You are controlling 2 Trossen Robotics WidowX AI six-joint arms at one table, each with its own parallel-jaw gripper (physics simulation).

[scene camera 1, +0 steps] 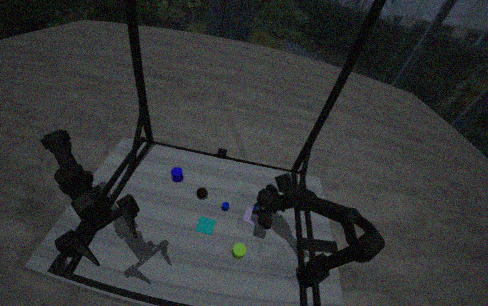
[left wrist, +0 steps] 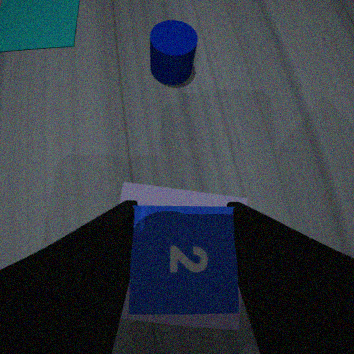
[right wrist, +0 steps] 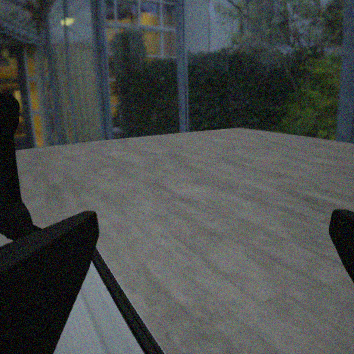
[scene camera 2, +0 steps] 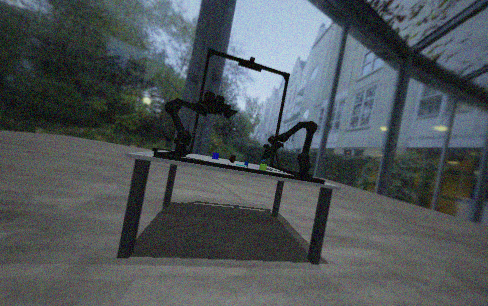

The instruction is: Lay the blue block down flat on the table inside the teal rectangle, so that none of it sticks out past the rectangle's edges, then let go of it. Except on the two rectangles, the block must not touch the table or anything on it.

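Places are measured from the left arm's base along level axes (x right, y back, z down), in metres.
Where they show: left gripper, between the fingertips: [scene camera 1: 253, 209] [left wrist: 181, 212] [scene camera 2: 261, 159]; right gripper, between the fingertips: [scene camera 1: 117, 250] [right wrist: 214, 222] [scene camera 2: 234, 109]; left arm's base, origin of its link: [scene camera 1: 307, 278] [scene camera 2: 303, 175]; right arm's base, origin of its link: [scene camera 2: 179, 153].
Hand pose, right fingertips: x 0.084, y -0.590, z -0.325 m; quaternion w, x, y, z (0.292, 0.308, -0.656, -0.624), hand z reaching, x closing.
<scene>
Things, the pixels of their centre, and the offset from my right fingertips. "spot": a spot on its surface instead.
- blue block, middle of its body: [left wrist: 181, 258] [scene camera 1: 256, 209] dx +0.219, dy +0.432, dz +0.270 m
- lavender rectangle, a spot on its surface: [left wrist: 182, 194] [scene camera 1: 245, 213] spot: dx +0.243, dy +0.401, dz +0.343 m
- teal rectangle, a spot on its surface: [left wrist: 35, 22] [scene camera 1: 207, 225] [scene camera 2: 241, 165] spot: dx +0.199, dy +0.221, dz +0.343 m
- small blue cylinder, middle of its body: [left wrist: 172, 53] [scene camera 1: 225, 206] [scene camera 2: 246, 163] dx +0.279, dy +0.309, dz +0.328 m
- dark ball, middle of its body: [scene camera 1: 201, 192] [scene camera 2: 232, 159] dx +0.352, dy +0.206, dz +0.319 m
- larger blue cylinder, middle of its body: [scene camera 1: 177, 174] [scene camera 2: 215, 155] dx +0.462, dy +0.087, dz +0.317 m
- green cylinder, middle of its body: [scene camera 1: 238, 251] [scene camera 2: 263, 167] dx +0.070, dy +0.334, dz +0.322 m
The blue block [left wrist: 184, 260] [scene camera 1: 256, 207], marked with a 2, sits between the fingers of my left gripper [left wrist: 181, 212] [scene camera 1: 258, 212] [scene camera 2: 266, 152], which is shut on it. The block hangs a little above the lavender rectangle [left wrist: 182, 194] [scene camera 1: 247, 216]. The teal rectangle [scene camera 1: 206, 225] [left wrist: 35, 22] [scene camera 2: 240, 165] lies bare on the table, to the left in scene camera 1. My right gripper [scene camera 1: 131, 220] [scene camera 2: 232, 113] [right wrist: 214, 222] is open and empty, held high at the far left of the table.
A small blue cylinder [scene camera 1: 225, 206] [left wrist: 173, 50] [scene camera 2: 246, 163] stands between the two rectangles. A dark ball [scene camera 1: 202, 193] [scene camera 2: 232, 158], a larger blue cylinder [scene camera 1: 177, 174] [scene camera 2: 215, 155] and a green cylinder [scene camera 1: 239, 250] [scene camera 2: 263, 167] stand around the teal rectangle. Black frame posts [scene camera 1: 139, 79] rise at the table's corners.
</scene>
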